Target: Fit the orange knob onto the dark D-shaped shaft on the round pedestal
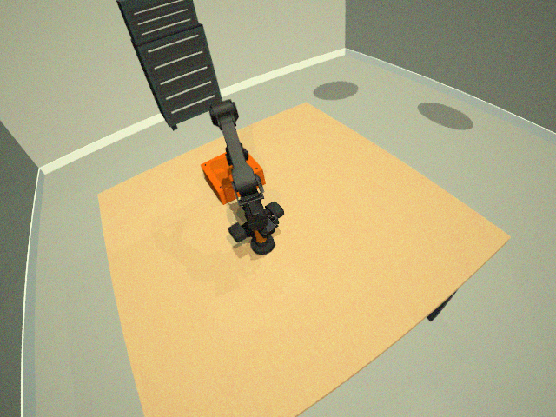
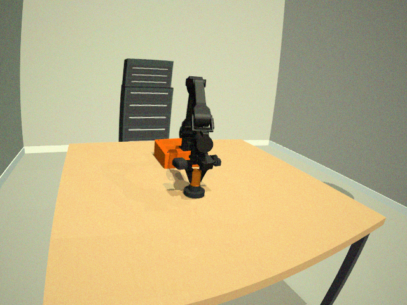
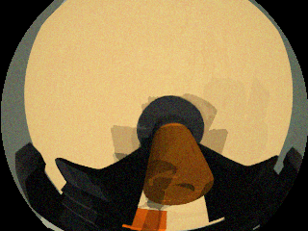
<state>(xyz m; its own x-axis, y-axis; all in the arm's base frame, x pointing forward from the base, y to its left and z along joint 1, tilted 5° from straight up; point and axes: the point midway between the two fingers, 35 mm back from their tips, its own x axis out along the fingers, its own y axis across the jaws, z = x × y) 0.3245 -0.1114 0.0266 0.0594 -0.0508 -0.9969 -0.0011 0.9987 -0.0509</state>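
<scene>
Now: the orange knob 20 mm above my gripper tip. From my gripper tip the other things lie so: round dark pedestal: 20 mm below.
</scene>
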